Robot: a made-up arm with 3 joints. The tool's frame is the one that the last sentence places.
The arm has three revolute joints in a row. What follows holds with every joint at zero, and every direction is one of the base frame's. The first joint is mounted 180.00 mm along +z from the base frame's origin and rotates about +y. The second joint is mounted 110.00 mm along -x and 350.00 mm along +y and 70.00 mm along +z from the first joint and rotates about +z. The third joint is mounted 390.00 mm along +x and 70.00 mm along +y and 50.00 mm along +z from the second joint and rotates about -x. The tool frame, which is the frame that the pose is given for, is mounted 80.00 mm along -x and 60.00 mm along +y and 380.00 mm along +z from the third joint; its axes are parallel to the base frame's.
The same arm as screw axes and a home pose.
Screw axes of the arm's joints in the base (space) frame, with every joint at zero. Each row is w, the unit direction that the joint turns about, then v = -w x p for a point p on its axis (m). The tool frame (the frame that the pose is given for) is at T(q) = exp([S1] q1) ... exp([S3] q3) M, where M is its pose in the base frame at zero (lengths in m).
S1 = (0, 1, 0, -0.18, 0, 0)
S2 = (0, 0, 1, 0.35, 0.11, 0)
S3 = (-1, 0, 0, 0, -0.3, 0.42)
M =
1 0 0 0.2
0 1 0 0.48
0 0 1 0.68
0 0 0 1

